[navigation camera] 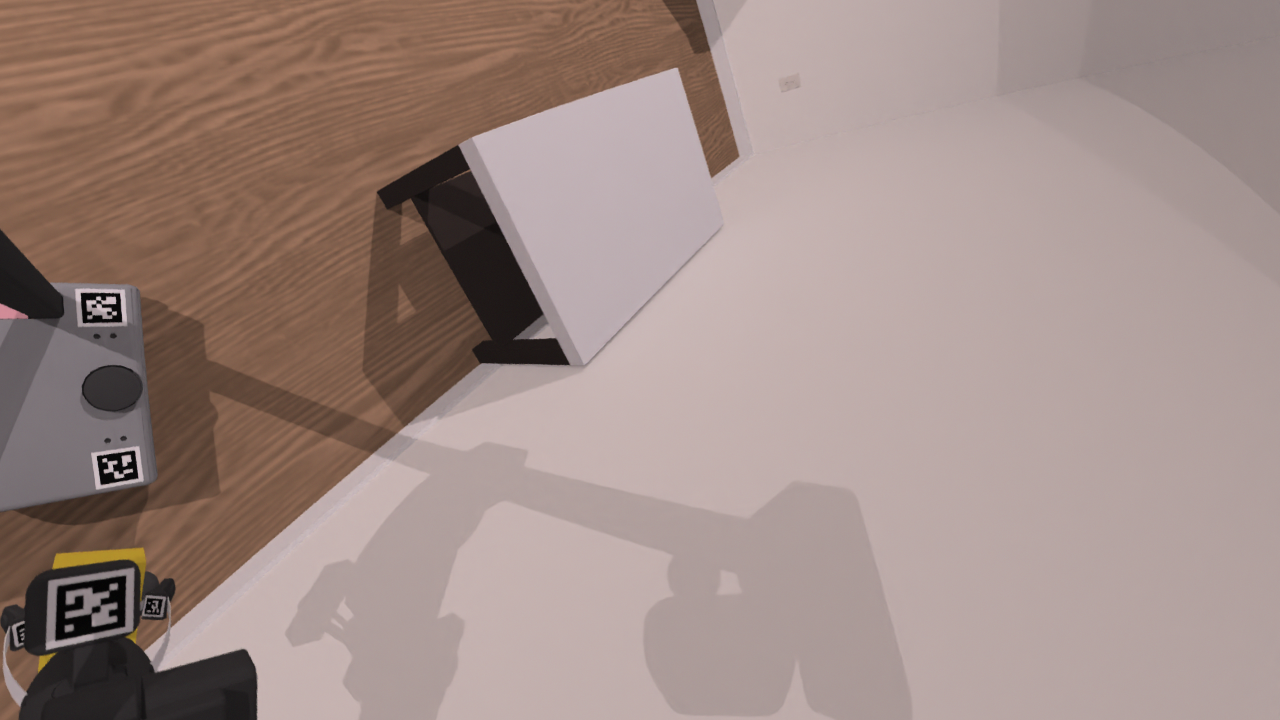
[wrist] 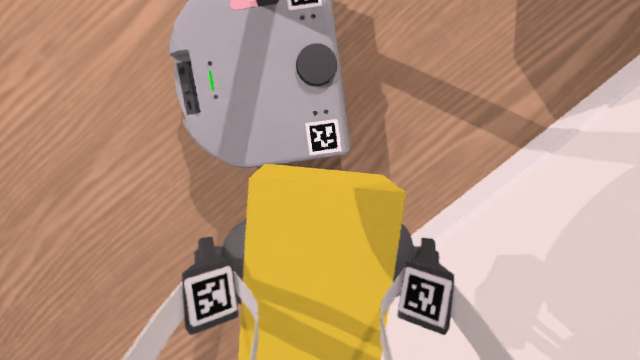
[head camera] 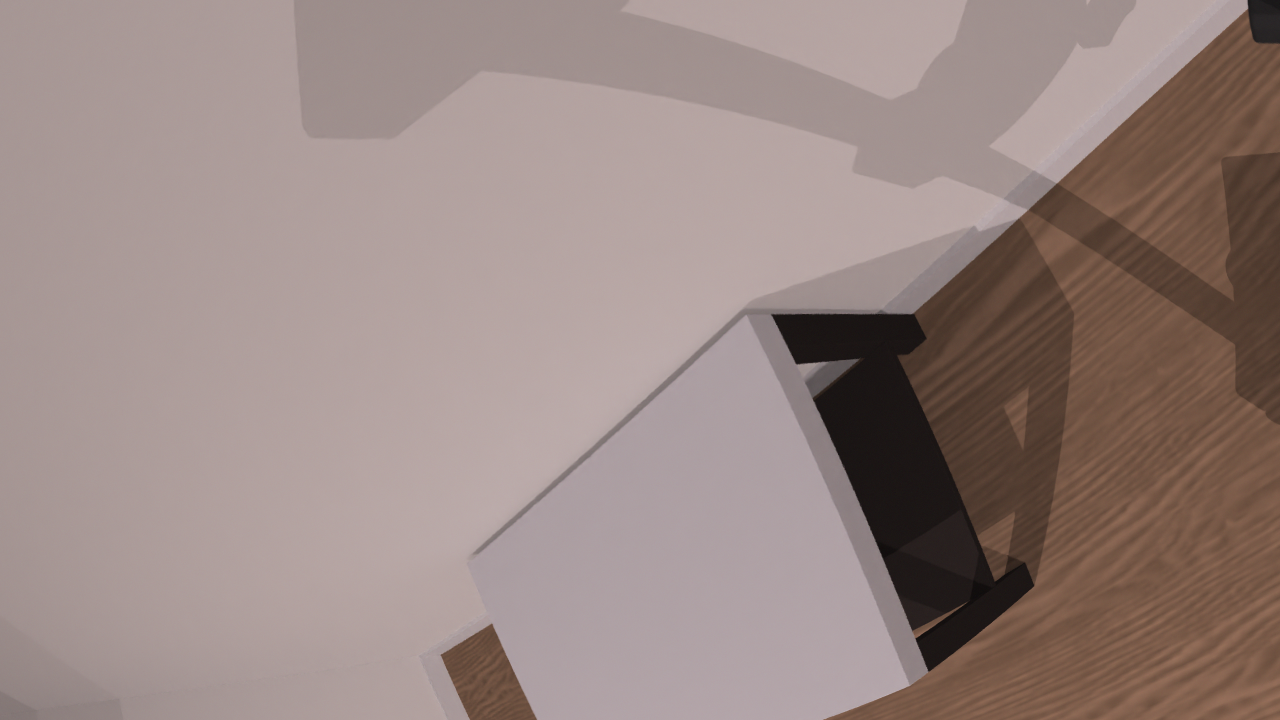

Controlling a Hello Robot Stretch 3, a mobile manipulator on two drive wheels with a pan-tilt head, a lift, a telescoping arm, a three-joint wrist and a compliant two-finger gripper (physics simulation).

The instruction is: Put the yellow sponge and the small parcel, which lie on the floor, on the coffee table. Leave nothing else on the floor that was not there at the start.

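Where they show: gripper, fingertip midpoint: [wrist: 316,244]; robot's base, origin of the base link: [navigation camera: 110,384] [wrist: 314,77].
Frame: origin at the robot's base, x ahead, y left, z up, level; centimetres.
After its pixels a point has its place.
Observation:
My gripper [navigation camera: 89,601] @(x -2.4, y -16.8, z 61.7 cm) [wrist: 316,244] @(x -2.4, y -16.8, z 61.7 cm) is shut on the yellow sponge [navigation camera: 100,557] @(x -1.6, y -12.9, z 63.5 cm) [wrist: 325,215] @(x -1.8, y -14.1, z 66.0 cm), with a fingertip against each long side. The sponge is held up above the floor, beside my base in the wrist view. A table [head camera: 698,501] @(x 90.6, y 22.6, z 45.0 cm) [navigation camera: 608,205] @(x 92.2, y 38.8, z 45.1 cm) with a bare white top and dark legs stands against the wall; I take it for the coffee table. It is at the lower middle of the head view and upper middle of the navigation view, apart from the gripper. The small parcel does not show in any view.
My grey base [navigation camera: 53,394] @(x -6.6, y -0.2, z 16.0 cm) [wrist: 270,90] @(x -8.6, y -3.3, z 16.0 cm) stands on the wooden floor [head camera: 1163,501] @(x 27.6, y 28.5, z 0.1 cm) [navigation camera: 223,107] @(x 19.8, y 57.0, z 0.0 cm) [wrist: 90,150] @(x -54.9, y -8.9, z 0.1 cm). A pink patch [navigation camera: 10,311] @(x -10.3, y 12.5, z 16.1 cm) [wrist: 242,4] @(x -11.1, y 12.1, z 16.1 cm) shows at its edge. The pale wall [head camera: 313,358] @(x 88.8, y 0.8, z 100.4 cm) [navigation camera: 895,358] @(x 87.0, y -0.3, z 112.2 cm) runs close beside the gripper and behind the table. Shadows of my arm and head fall across it.

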